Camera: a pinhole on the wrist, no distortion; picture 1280 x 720 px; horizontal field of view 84.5 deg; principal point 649.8 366.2 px. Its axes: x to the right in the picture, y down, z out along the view. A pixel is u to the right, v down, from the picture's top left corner.
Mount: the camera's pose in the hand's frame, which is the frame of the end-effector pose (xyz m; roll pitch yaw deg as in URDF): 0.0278 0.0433 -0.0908 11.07 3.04 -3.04
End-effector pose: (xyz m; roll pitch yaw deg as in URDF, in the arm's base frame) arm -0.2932 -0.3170 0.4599 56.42 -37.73 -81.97
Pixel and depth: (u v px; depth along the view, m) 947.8 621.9 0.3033
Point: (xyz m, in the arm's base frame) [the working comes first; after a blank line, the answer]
In the camera's frame: 0.1283 0.1101 0.3033

-0.4257 -0.3563 0.7199
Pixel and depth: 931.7 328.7 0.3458
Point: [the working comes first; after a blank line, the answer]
In the camera's frame: 0.1384 -0.0184 0.3458

-0.5038 -0.4340 0.6408
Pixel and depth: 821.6 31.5 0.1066
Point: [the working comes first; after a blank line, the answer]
In the camera's frame: 0.0260 -0.0506 0.1066

-0.3029 -0.3761 0.4760
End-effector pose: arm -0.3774 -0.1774 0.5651 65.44 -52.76 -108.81
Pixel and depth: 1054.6 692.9 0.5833
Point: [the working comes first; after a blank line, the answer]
In the camera's frame: 0.3351 0.2705 0.5833

-0.7335 0.0015 1.1130
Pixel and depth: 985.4 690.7 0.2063
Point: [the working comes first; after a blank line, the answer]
In the camera's frame: 0.0983 0.0950 0.2063

-0.4415 -0.1321 0.7582
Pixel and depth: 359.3 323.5 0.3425
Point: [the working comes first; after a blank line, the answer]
In the camera's frame: -0.1412 -0.0208 0.3425

-0.5679 0.0106 0.5281
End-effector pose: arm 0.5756 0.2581 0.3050 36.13 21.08 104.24
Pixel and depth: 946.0 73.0 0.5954
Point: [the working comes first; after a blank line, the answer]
In the camera's frame: 0.2503 -0.2478 0.5954

1.0000 0.6995 0.3466
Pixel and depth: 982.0 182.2 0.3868
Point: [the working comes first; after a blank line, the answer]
In the camera's frame: 0.1824 -0.1010 0.3868

0.7722 0.5663 0.3441
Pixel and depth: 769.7 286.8 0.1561
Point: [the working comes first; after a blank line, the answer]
In the camera's frame: 0.0266 -0.0176 0.1561

0.5954 0.3366 0.3236
